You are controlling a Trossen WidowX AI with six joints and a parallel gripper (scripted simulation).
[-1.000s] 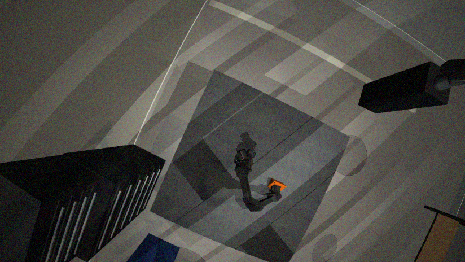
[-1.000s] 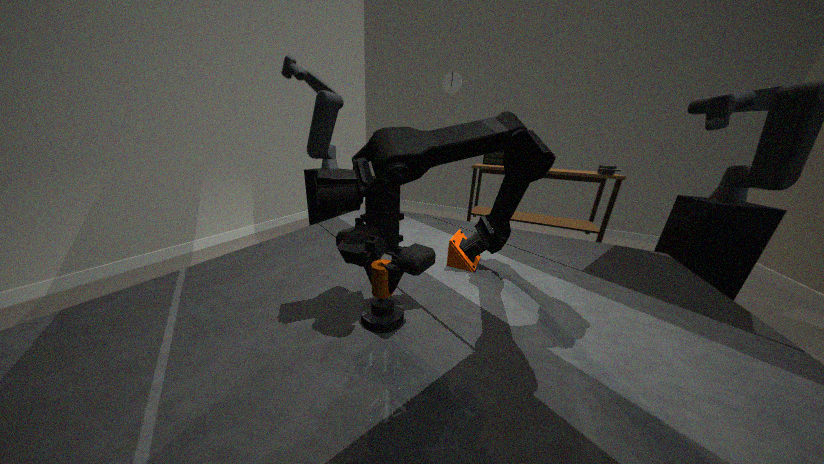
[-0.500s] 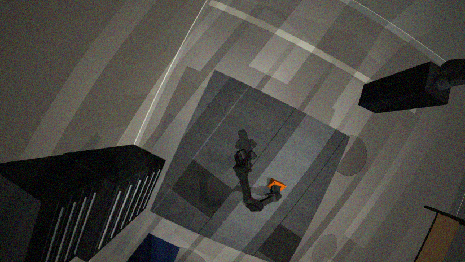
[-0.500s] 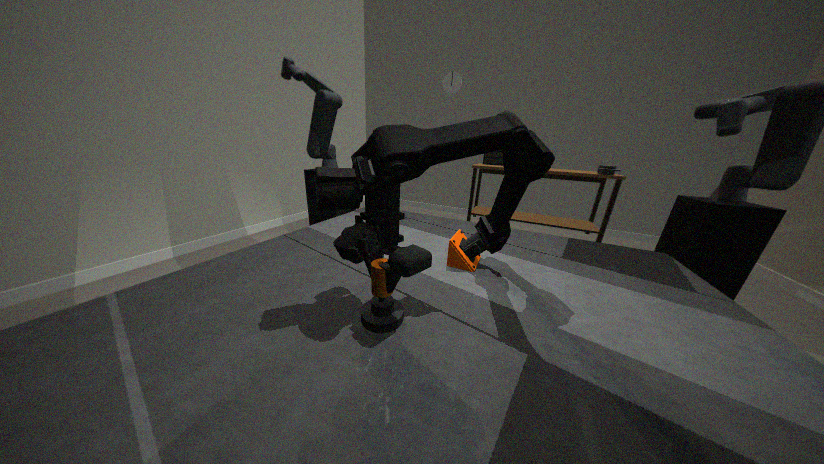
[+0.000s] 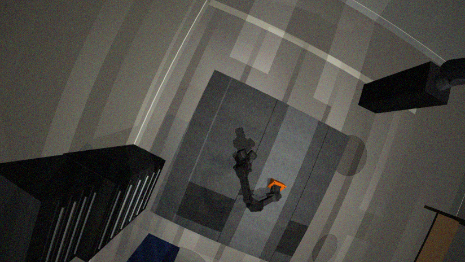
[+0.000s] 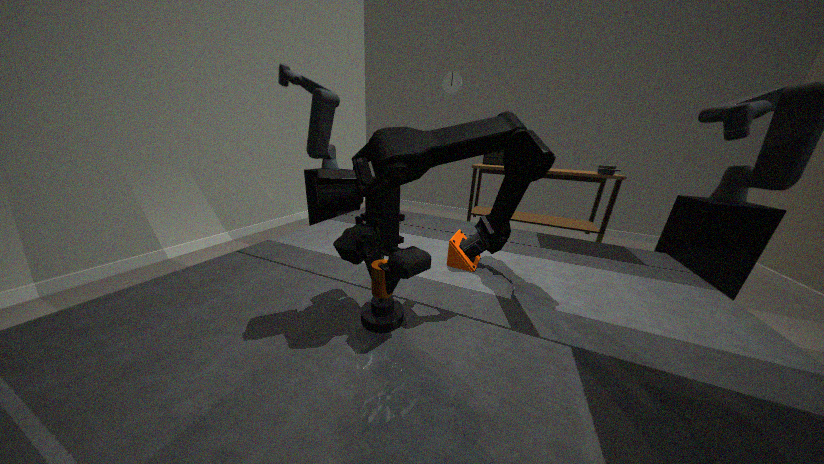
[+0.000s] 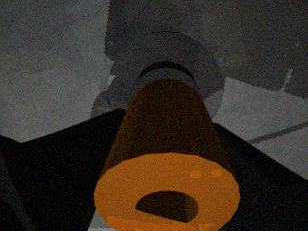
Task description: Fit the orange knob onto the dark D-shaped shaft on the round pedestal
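Now: gripper tip 2 cm below the orange knob. The rest, counted from my gripper tip: dark pedestal (4 cm below).
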